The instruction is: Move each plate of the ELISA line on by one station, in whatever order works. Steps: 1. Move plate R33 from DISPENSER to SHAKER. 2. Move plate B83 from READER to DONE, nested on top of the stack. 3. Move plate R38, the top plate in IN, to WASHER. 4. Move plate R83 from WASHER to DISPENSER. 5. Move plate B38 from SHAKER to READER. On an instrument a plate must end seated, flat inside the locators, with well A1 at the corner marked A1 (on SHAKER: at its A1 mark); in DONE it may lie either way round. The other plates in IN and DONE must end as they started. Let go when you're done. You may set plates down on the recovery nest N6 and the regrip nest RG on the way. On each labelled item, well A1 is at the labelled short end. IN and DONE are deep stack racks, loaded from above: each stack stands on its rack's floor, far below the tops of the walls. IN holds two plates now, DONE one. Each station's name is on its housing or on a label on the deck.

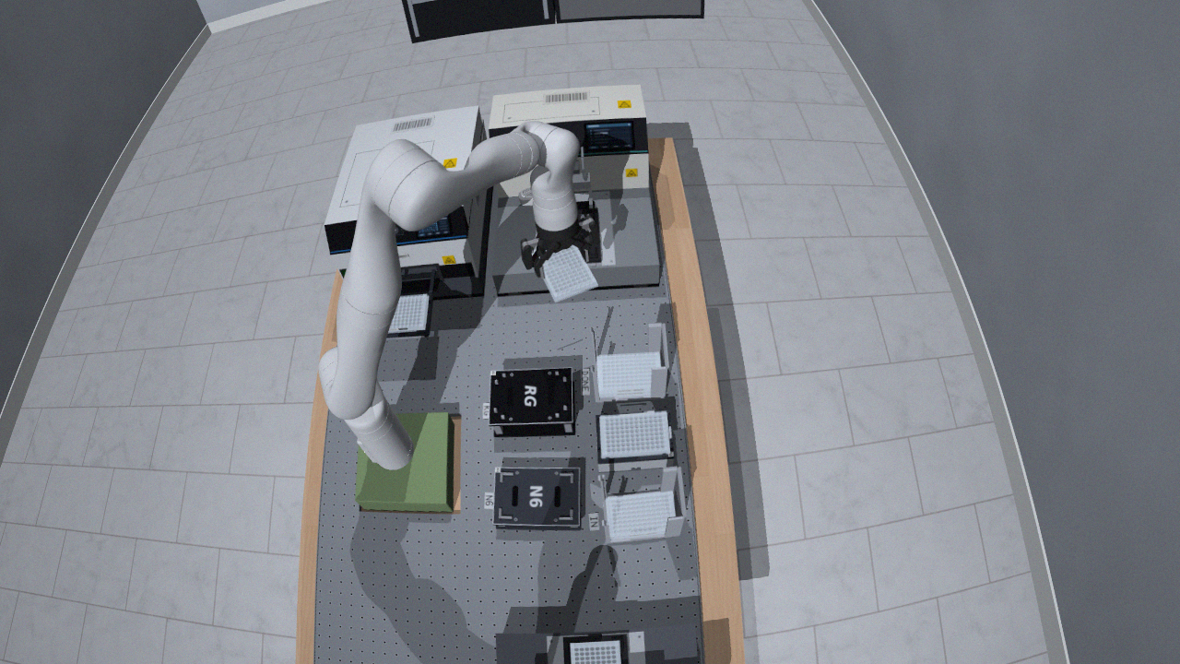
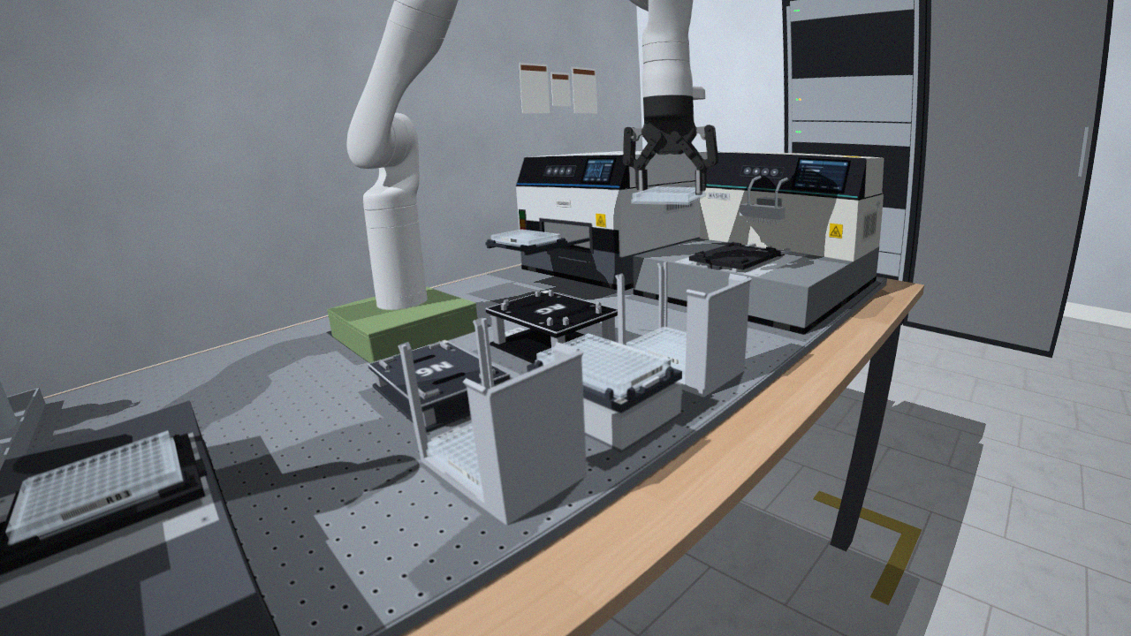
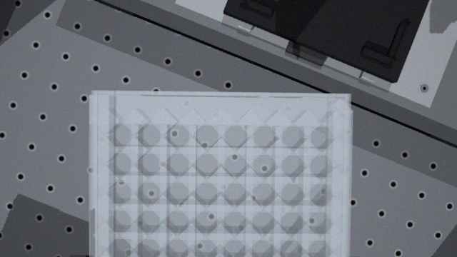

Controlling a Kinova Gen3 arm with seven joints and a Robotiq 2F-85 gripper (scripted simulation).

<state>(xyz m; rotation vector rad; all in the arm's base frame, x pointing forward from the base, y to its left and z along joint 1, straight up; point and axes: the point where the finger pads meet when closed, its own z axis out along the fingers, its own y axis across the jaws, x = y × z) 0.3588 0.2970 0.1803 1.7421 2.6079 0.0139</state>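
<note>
The washer nest lies 10 mm ahead of my hand, 190 mm to the left of it and 130 mm below it. The rest, counted from my hand: RG nest: 80 mm behind, 190 mm to the right, 160 mm below; plate R38: 10 mm below; plate B83: 120 mm ahead, 130 mm to the right, 190 mm below.
</note>
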